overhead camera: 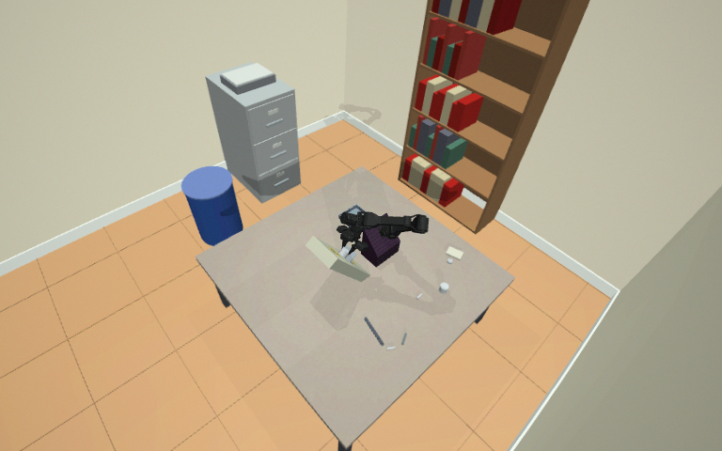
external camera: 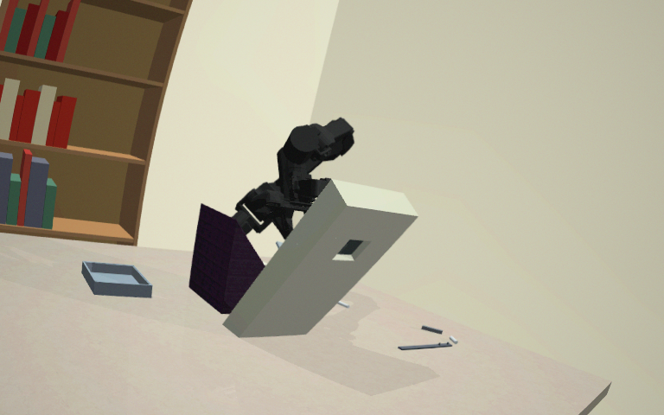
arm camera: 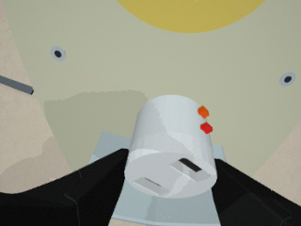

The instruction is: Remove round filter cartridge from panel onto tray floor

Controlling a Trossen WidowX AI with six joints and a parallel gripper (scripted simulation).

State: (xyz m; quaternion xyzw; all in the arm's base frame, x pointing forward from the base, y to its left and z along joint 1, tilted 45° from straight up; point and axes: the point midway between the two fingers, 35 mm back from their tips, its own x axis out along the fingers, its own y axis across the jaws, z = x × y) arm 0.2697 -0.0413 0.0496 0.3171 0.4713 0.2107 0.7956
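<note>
My gripper tip is 32 cm past the blue-grey tray, 29 cm to the left of it and 20 cm above it. Also, from my gripper tip: round filter cartridge right at my gripper tip; then cream block 61 cm behind, 29 cm to the left, 20 cm below.
</note>
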